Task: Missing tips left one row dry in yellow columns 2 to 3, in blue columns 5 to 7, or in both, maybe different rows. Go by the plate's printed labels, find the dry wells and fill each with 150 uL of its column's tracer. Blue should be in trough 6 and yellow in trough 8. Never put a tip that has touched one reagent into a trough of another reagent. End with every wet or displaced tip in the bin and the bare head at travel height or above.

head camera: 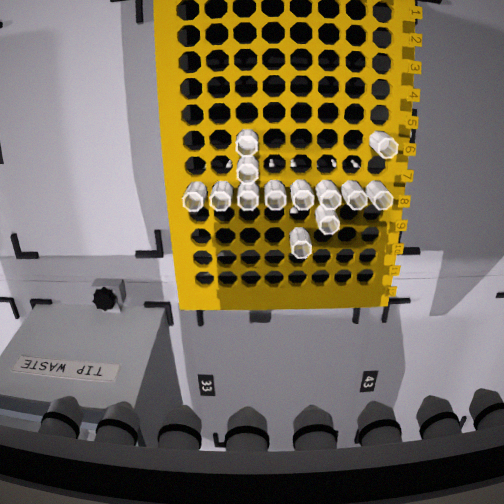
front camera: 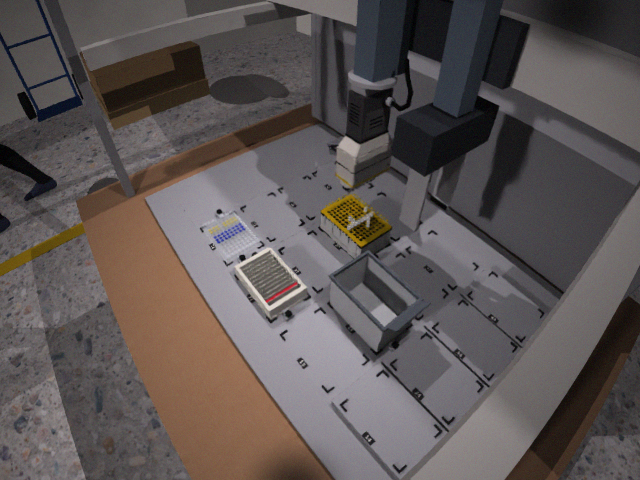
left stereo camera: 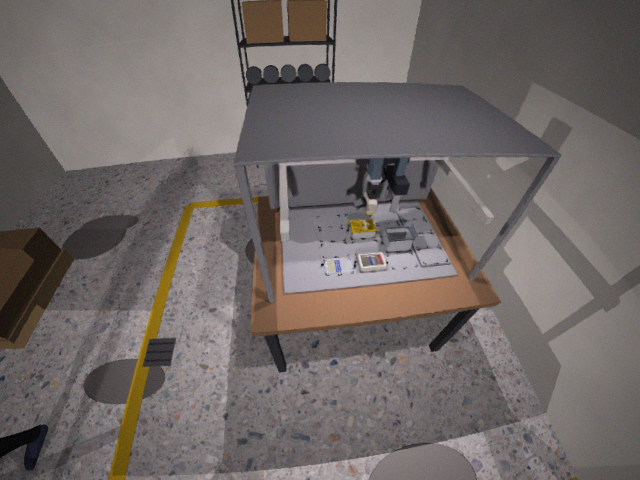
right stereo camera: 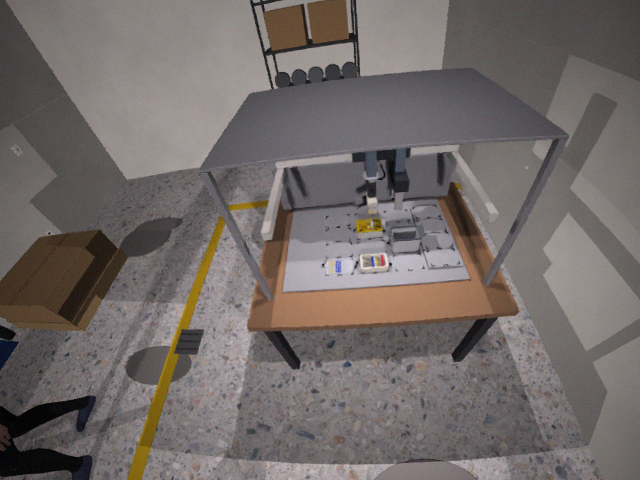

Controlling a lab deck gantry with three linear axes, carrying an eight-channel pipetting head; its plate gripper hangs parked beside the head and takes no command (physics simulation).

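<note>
The pipetting head [front camera: 363, 160] [right stereo camera: 372, 204] hangs high behind the tip rack [front camera: 336, 229] [head camera: 170, 200]; its nozzles [head camera: 247, 432] are bare. White tips [head camera: 301, 196] fill the row at label 8, with several others around it, one leaning at label 6. The plate [front camera: 240, 248] [left stereo camera: 346, 266] at front left shows yellow wells [front camera: 231, 222] with a gap across them and a blue block [front camera: 230, 233]; single wells are too small to read. The trough block [front camera: 303, 291] [right stereo camera: 363, 269] beside it shows a red strip. The parked gripper [front camera: 430, 217] is open and empty.
The grey tip waste bin [front camera: 342, 299] [head camera: 75, 345] stands beside the rack and trough block. The gripper's long finger hangs low behind the rack. Frame posts [left stereo camera: 253, 227] stand at the deck corners. A cardboard box [front camera: 155, 77] lies on the floor beyond the table.
</note>
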